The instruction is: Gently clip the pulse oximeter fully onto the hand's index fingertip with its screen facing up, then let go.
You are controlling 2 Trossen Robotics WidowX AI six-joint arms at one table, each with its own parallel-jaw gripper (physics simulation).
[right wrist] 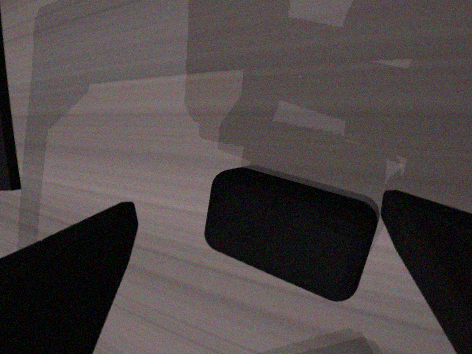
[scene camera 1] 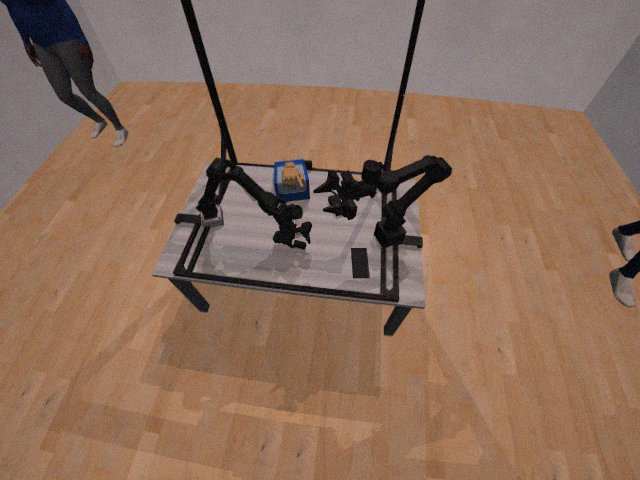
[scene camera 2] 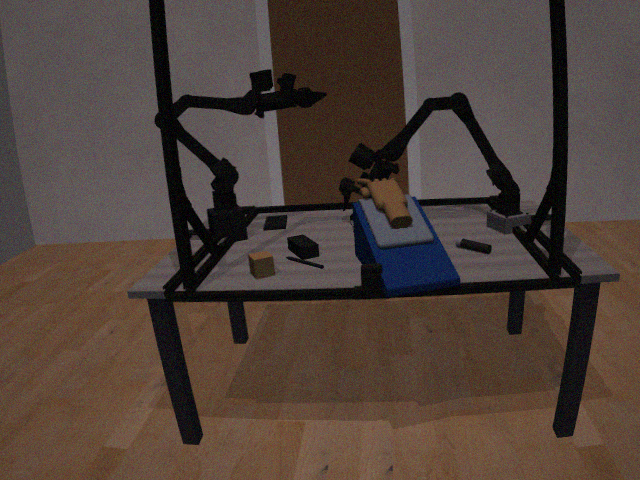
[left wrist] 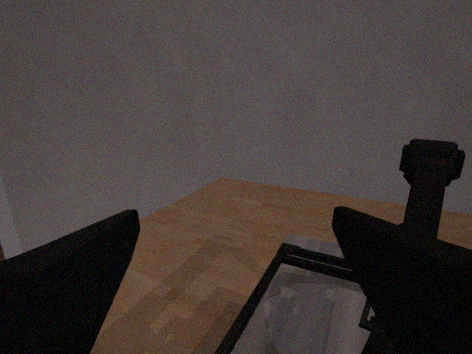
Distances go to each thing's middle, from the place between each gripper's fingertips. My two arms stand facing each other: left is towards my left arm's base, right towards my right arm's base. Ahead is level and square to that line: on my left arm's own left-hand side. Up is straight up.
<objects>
Right now the black rounded block [right wrist: 315, 236] is 10 mm behind my right hand, 10 mm to the right of it and 10 mm below it. Round my right hand: grey pad on blue block [scene camera 2: 413, 259] 420 mm behind, 130 mm to the right, 20 mm above.
My left hand is 40 cm above the black rounded block, 10 cm to the left of it and 7 cm past it. Also, from my left hand: grey pad on blue block: 48 cm behind, 38 cm below, 22 cm to the right.
</objects>
